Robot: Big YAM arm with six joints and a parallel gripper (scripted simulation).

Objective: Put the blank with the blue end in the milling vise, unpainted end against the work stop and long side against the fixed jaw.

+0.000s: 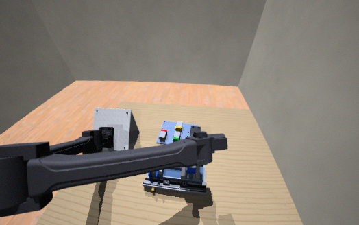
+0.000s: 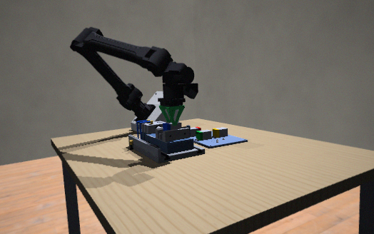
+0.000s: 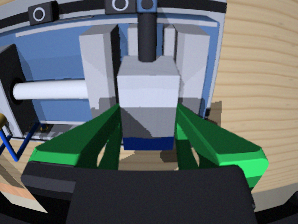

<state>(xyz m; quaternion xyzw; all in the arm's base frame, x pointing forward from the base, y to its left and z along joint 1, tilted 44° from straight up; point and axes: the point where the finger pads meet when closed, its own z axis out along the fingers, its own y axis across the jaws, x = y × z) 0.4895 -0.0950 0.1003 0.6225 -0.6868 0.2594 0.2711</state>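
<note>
My hand is 20 mm above the blue-ended blank. From my hand the other things lie so: dark work stop rod: 50 mm to the left, 30 mm below; green-ended blank: 210 mm to the left, 90 mm below, 80 mm behind; vise: 80 mm below, 70 mm behind, 10 mm to the left.
</note>
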